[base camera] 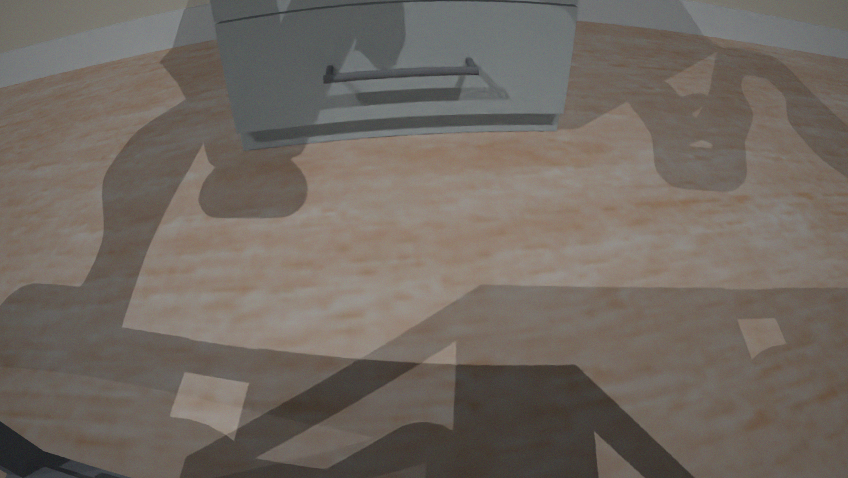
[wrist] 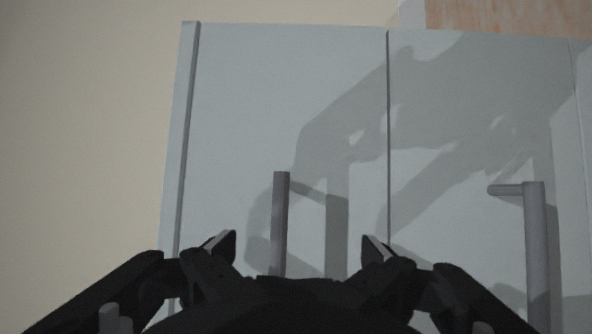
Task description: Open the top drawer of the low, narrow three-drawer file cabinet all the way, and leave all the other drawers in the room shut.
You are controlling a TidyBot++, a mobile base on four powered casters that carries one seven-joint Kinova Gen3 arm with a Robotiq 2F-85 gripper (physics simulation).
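Places are measured from the arm's base along level axes (x right, y back, z down), in centimetres.
Pixels of known places: gripper, fingertip midpoint: (wrist: 297,246).
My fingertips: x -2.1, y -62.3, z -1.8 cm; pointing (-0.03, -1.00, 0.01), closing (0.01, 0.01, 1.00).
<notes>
Ahead of a thing's pixels: the offset from my fingertips to its top centre. "spot": to the spot under its first point. Level surfaces: height alone.
The pale grey file cabinet (base camera: 267,71) (wrist: 184,100) stands upright in the base camera view and appears turned on its side in the wrist view. Its top drawer @(spot: dx +11.1, dy -2.8, dz -5.0 cm) (wrist: 240,90) is shut, with a grey bar handle @(spot: dx +2.4, dy +2.3, dz -1.1 cm) (wrist: 279,220). The middle drawer (wrist: 430,200) is shut, and its handle @(spot: dx +1.2, dy +2.3, dz +14.0 cm) (wrist: 536,250) is at the right of the wrist view. The bottom drawer (base camera: 267,89) is shut, with its handle (base camera: 403,73). My gripper (wrist: 297,246) is open and empty. In the wrist view the top handle lies between its fingertips, nearer the left one; whether it is at fingertip depth I cannot tell.
A beige wall (wrist: 85,125) with a white baseboard (base camera: 100,44) stands behind the cabinet. The wood-patterned floor @(dz +41.4 cm) (base camera: 368,237) lies in front of it, crossed by shadows. A dark part of the robot (base camera: 23,448) shows at the lower left.
</notes>
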